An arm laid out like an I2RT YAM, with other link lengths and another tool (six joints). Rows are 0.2 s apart.
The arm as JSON. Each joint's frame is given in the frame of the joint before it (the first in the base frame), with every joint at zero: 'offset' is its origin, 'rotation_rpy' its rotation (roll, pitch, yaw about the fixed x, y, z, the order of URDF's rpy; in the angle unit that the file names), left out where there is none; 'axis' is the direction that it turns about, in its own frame. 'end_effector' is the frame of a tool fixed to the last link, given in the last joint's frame.
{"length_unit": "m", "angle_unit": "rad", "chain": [
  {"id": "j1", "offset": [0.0, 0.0, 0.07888], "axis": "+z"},
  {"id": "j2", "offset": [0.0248, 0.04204, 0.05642], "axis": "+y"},
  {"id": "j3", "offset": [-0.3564, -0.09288, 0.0], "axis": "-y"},
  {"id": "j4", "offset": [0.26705, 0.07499, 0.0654], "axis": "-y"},
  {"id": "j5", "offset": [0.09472, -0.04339, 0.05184], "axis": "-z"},
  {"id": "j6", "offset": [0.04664, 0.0, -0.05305], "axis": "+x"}
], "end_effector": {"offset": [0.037, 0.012, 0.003], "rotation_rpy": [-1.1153, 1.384, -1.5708]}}
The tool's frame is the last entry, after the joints.
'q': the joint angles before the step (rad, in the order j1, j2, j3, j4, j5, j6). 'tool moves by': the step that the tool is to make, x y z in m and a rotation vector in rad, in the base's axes. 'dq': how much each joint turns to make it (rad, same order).
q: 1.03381, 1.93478, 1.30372, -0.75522, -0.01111, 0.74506
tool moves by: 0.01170, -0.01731, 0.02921, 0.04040, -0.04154, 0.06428
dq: -0.04751, -0.06957, 0.00318, -0.01819, -0.01011, -0.11216
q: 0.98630, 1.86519, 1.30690, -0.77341, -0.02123, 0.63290
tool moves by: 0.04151, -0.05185, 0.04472, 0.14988, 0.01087, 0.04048
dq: -0.18452, -0.10052, 0.00690, -0.01583, -0.16195, -0.18746
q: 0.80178, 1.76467, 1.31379, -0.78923, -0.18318, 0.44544
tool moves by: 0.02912, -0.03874, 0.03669, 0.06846, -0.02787, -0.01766
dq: -0.12872, -0.04577, 0.06205, -0.06162, -0.06847, -0.09527
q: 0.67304, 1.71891, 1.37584, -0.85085, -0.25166, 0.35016
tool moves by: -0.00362, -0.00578, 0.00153, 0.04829, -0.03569, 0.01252
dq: -0.01014, -0.03965, -0.05748, 0.07182, -0.02344, -0.01514
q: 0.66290, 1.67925, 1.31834, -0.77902, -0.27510, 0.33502
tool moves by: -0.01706, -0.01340, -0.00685, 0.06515, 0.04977, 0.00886
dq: -0.01652, -0.05563, -0.09806, 0.04636, -0.08507, 0.01195
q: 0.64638, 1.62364, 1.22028, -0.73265, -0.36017, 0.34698
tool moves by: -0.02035, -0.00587, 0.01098, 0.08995, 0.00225, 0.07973
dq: 0.00002, -0.06529, -0.05063, 0.02048, -0.10064, -0.04329
